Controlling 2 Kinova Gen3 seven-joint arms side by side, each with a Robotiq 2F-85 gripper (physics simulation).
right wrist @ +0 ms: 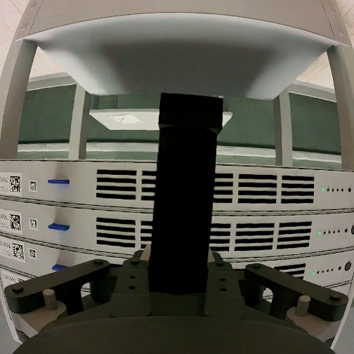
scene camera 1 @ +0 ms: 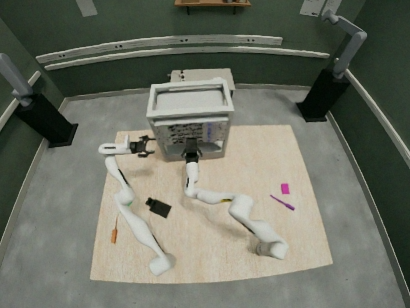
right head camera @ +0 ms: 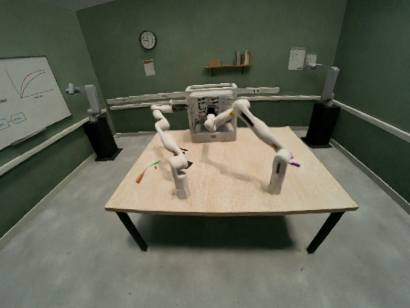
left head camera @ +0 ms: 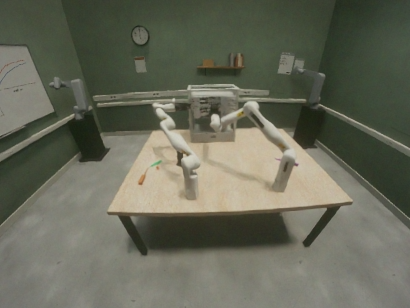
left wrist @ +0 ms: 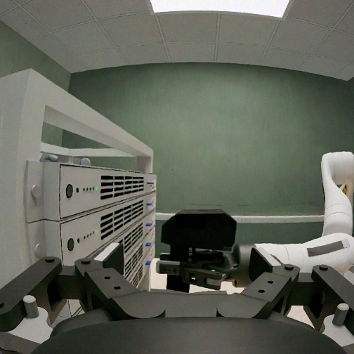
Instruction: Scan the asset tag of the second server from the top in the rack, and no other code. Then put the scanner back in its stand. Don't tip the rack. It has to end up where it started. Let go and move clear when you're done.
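Places are measured from the left arm's base along level axes (x ahead, y left, z up), in centimetres.
Pixels of known places: left gripper, fingertip midpoint: (scene camera 1: pixel 155 144) (right head camera: pixel 188 106) (left head camera: pixel 191 106); left arm's base, origin of the base link: (right head camera: pixel 184 194) (left head camera: pixel 192 195); right arm's base, origin of the base link: (scene camera 1: pixel 262 248) (right head camera: pixel 274 189) (left head camera: pixel 278 187).
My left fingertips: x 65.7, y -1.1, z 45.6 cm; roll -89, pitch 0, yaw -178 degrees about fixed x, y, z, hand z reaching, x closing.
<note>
Ahead of a thing's pixels: the offset from my left fingertips to its top centre.
The rack @(dx +24.4, dy -22.4, dz +12.9 cm) (left head camera: pixel 213 136) (right head camera: pixel 213 136) (scene camera 1: pixel 190 114) stands upright at the table's back edge. The second server (left wrist: pixel 85 242) from the top shows in the left wrist view; its tag cannot be made out there. Tags (right wrist: pixel 15 220) show upside down at the left of the right wrist view. My right gripper (scene camera 1: pixel 192 151) (right wrist: pixel 176 257) is shut on the black scanner @(dx -1.2, dy -21.3, dz +0.6 cm) (scene camera 1: pixel 192 144) (left wrist: pixel 198 230) (right wrist: pixel 185 200), close before the rack front. My left gripper (scene camera 1: pixel 151 146) is open and empty beside the rack's left front corner. The black stand (left head camera: pixel 180 157) (right head camera: pixel 188 164) (scene camera 1: pixel 159 207) is without the scanner.
An orange screwdriver @(dx -42.9, dy +42.2, dz -42.8 cm) (left head camera: pixel 142 179) (right head camera: pixel 139 177) (scene camera 1: pixel 114 235) and a green tool @(dx -25.7, dy +35.8, dz -44.6 cm) (left head camera: pixel 156 163) (right head camera: pixel 155 163) lie at the table's left. A purple tool @(dx -33.2, dy -88.1, dz -43.0 cm) (scene camera 1: pixel 285 202) and a magenta block @(dx -22.8, dy -94.1, dz -44.1 cm) (scene camera 1: pixel 285 188) lie at the right. The left arm reaches past the stand.
</note>
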